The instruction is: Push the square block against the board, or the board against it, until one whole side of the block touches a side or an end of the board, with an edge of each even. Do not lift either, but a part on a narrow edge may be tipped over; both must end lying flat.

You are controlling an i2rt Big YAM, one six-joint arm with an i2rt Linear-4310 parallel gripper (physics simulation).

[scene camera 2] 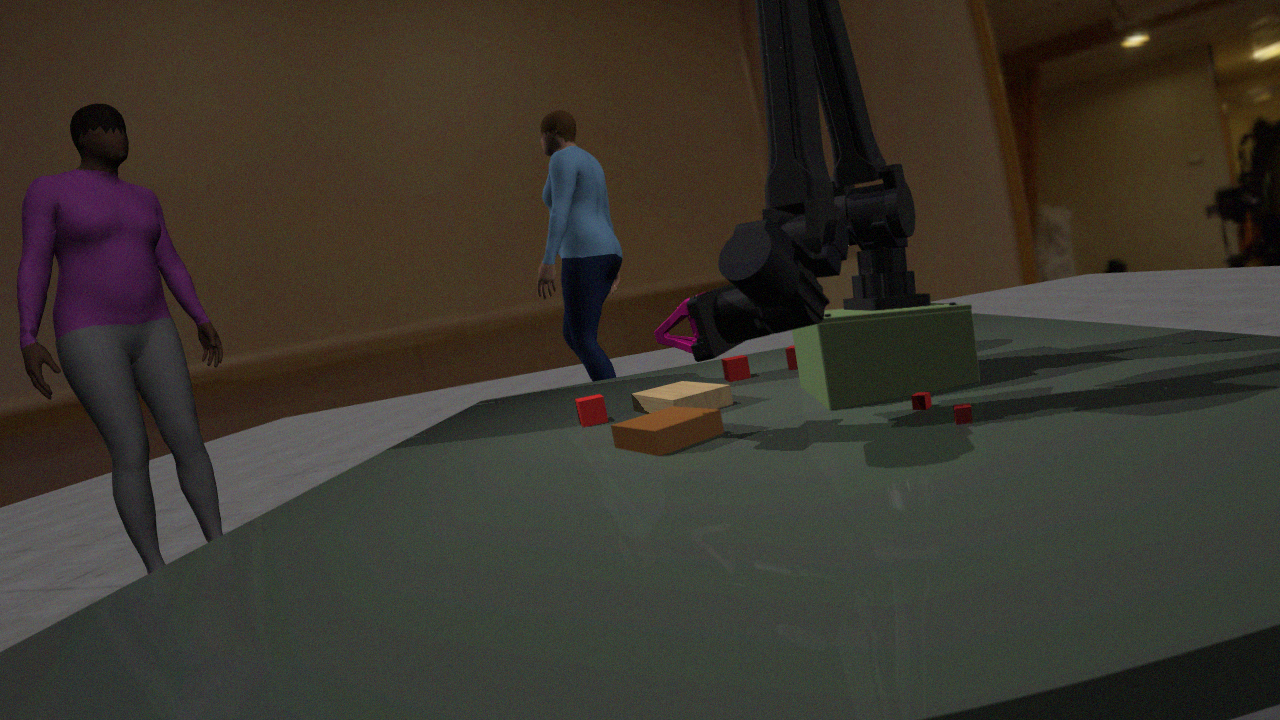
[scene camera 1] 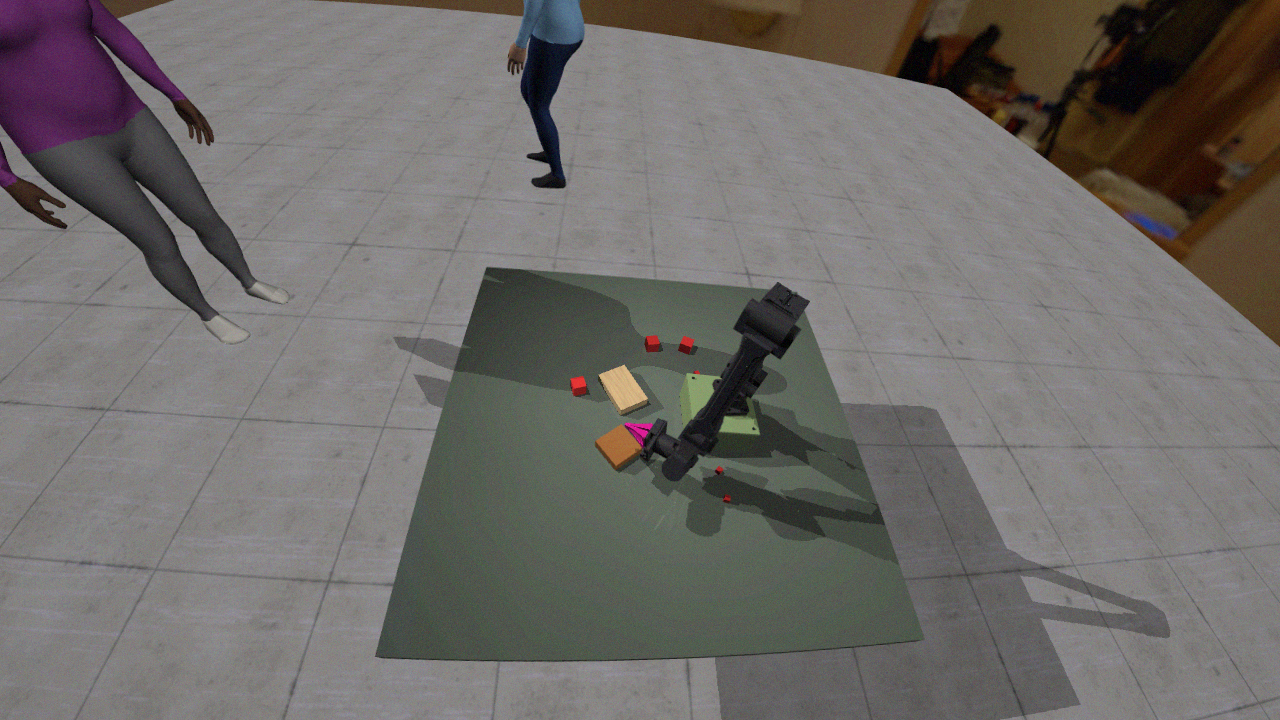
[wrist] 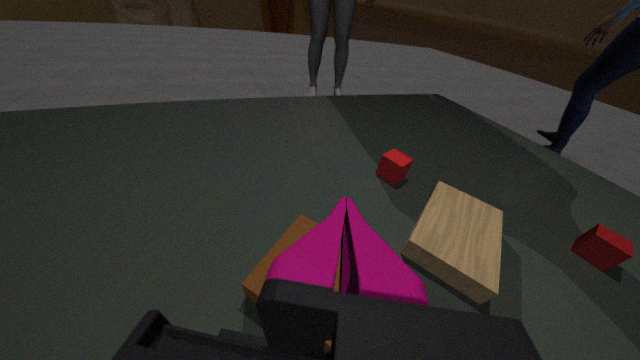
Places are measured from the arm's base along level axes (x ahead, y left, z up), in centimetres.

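Pixels of known places: gripper, fingertip midpoint: [scene camera 2: 656, 336] [scene camera 1: 625, 424] [wrist: 345, 205]; arm's base, origin of the base link: [scene camera 2: 885, 307].
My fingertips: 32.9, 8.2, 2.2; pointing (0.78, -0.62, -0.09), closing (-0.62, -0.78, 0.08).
For each thing: its top centre in the pictures, then the offset to it from my fingertips, as dx, dy, dz.
- square block, middle of its top: [wrist: 315, 267] [scene camera 2: 664, 417] [scene camera 1: 618, 444] +0.9, +0.6, -9.7
- board, middle of its top: [scene camera 2: 678, 389] [wrist: 462, 223] [scene camera 1: 622, 386] -2.7, -19.5, -9.7
- red cube, middle of its top: [scene camera 2: 588, 397] [wrist: 398, 157] [scene camera 1: 578, 382] +11.1, -21.0, -8.6
The square block [scene camera 1: 619, 447] [scene camera 2: 666, 431] [wrist: 280, 254] is orange-brown and lies flat on the table. The board [scene camera 1: 622, 390] [scene camera 2: 684, 394] [wrist: 459, 235] is light wood, rectangular, and lies flat behind the block, seen from scene camera 1. A gap separates them, and their sides are not parallel. My gripper [scene camera 1: 628, 426] [scene camera 2: 658, 334] [wrist: 345, 205] is shut and empty, its magenta fingers together. In the scene camera 2 view its tips are raised above both pieces. In the wrist view the fingers hide much of the block.
A red cube [scene camera 1: 579, 385] [scene camera 2: 591, 410] [wrist: 394, 167] lies left of the board. Two more red cubes lie farther back. Small red cubes [scene camera 1: 719, 470] [scene camera 2: 921, 401] lie near the green box [scene camera 1: 692, 404] [scene camera 2: 895, 358] under the arm. Two people stand beyond the table [scene camera 1: 501, 555].
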